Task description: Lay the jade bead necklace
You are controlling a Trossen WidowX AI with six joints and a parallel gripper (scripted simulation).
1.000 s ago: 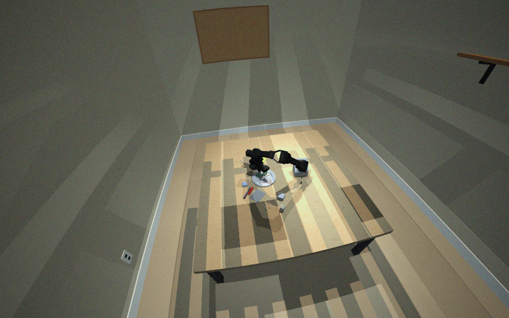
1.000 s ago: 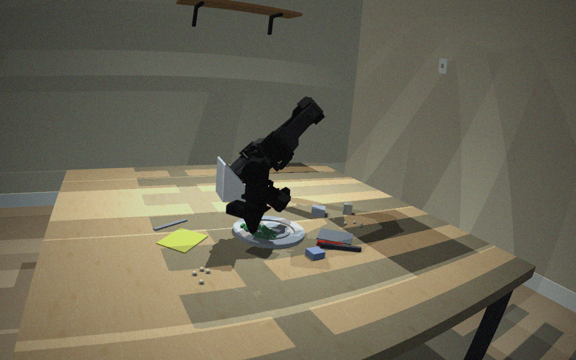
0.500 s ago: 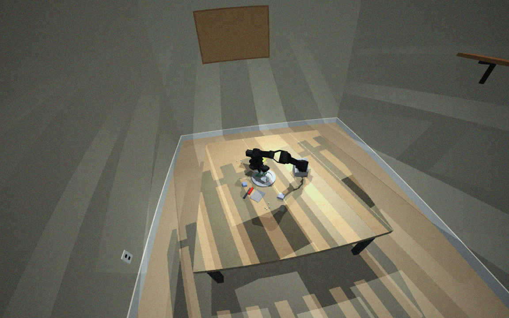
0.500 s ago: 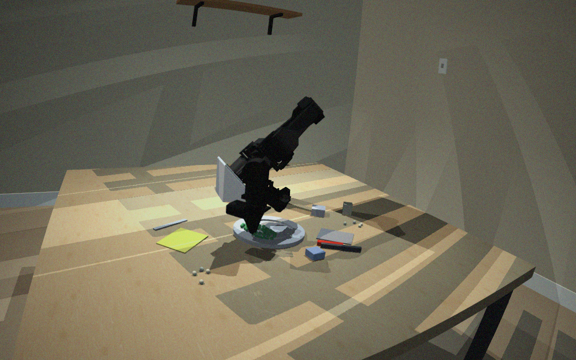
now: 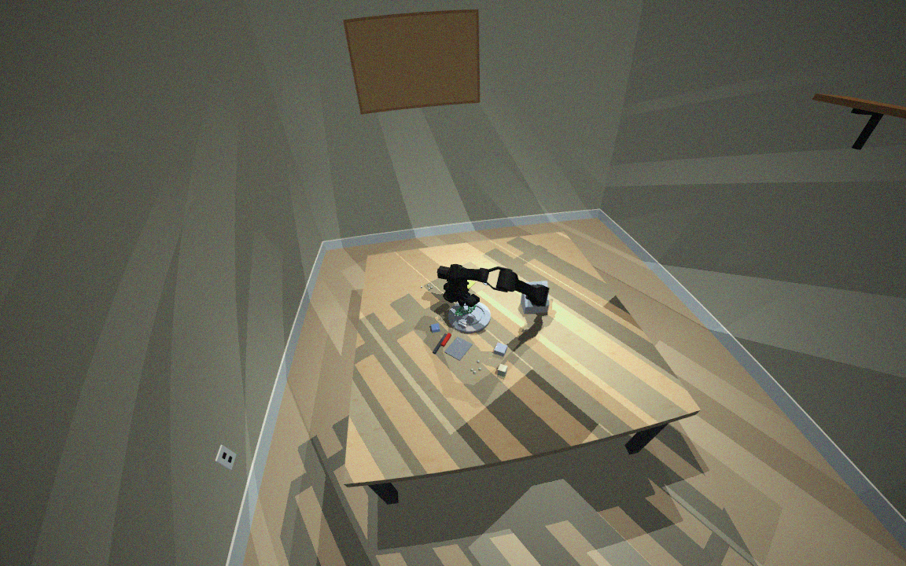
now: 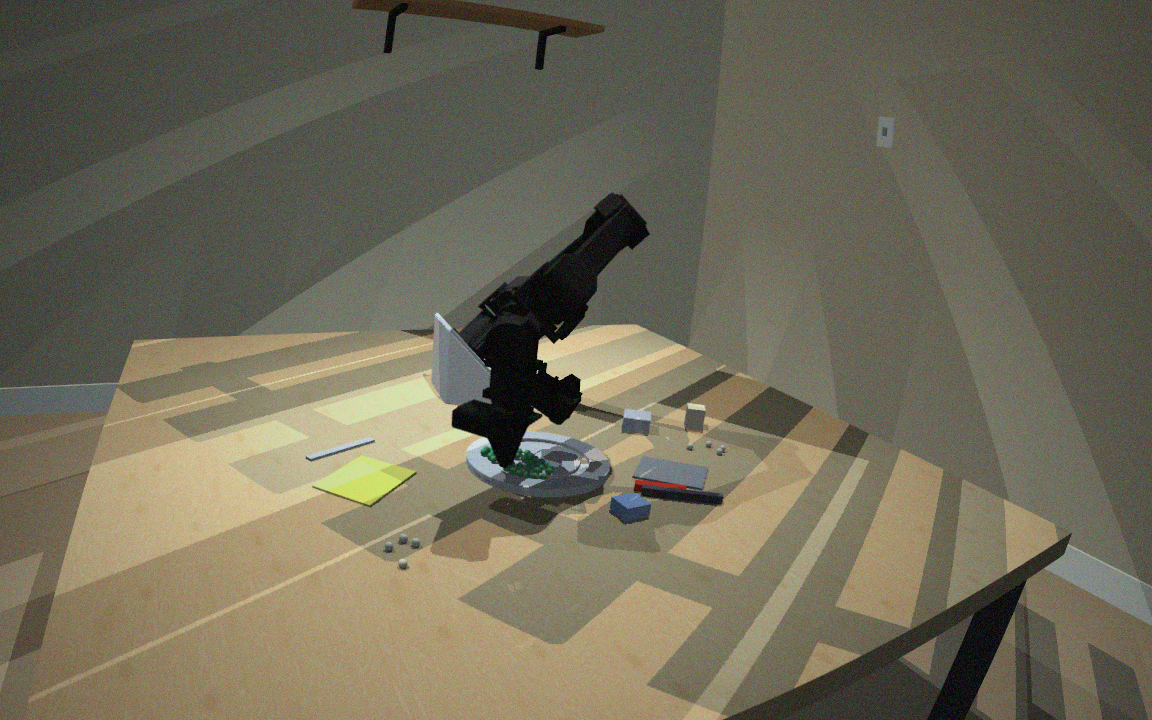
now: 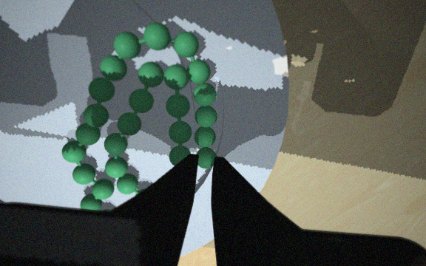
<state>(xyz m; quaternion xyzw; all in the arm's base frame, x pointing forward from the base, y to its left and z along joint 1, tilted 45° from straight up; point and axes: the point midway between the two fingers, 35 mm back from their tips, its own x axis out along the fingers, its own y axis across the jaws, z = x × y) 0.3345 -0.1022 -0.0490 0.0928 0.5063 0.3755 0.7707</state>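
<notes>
Right now my gripper tip is 2 cm past the round grey bead board, 6 cm to the right of it and 1 cm above it. From my gripper tip the other things lie so: yellow sheet: 5 cm behind, 18 cm to the right, 2 cm below; then blue block: 15 cm ahead, 10 cm to the left, 1 cm below; then red and black pen: 13 cm ahead, 18 cm to the left, 1 cm below.
</notes>
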